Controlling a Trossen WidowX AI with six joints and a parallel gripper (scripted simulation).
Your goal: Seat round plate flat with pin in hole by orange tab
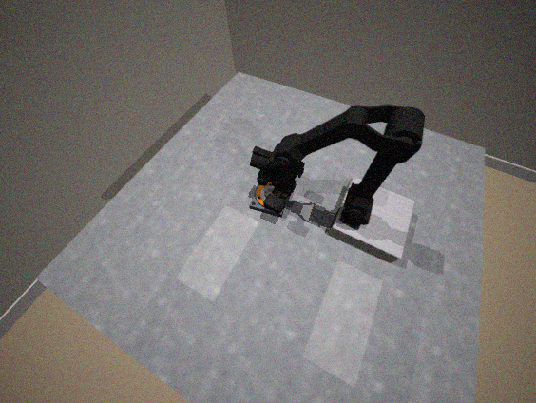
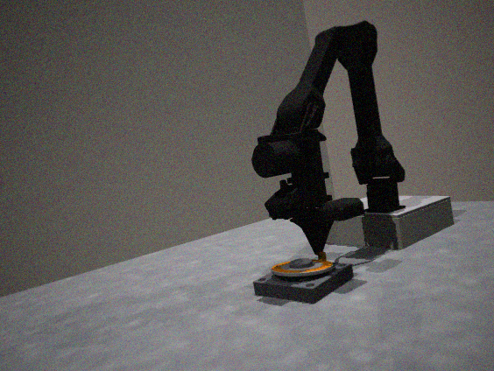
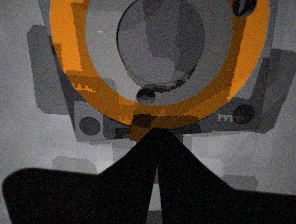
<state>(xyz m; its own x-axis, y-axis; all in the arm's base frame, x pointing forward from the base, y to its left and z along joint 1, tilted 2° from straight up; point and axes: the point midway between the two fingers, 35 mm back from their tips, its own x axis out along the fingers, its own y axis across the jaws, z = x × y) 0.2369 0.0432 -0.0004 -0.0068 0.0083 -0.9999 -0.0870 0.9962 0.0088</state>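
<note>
Right now my gripper tip is 5 cm short of the base, 1 cm to the right of it and 2 cm above it.
</note>
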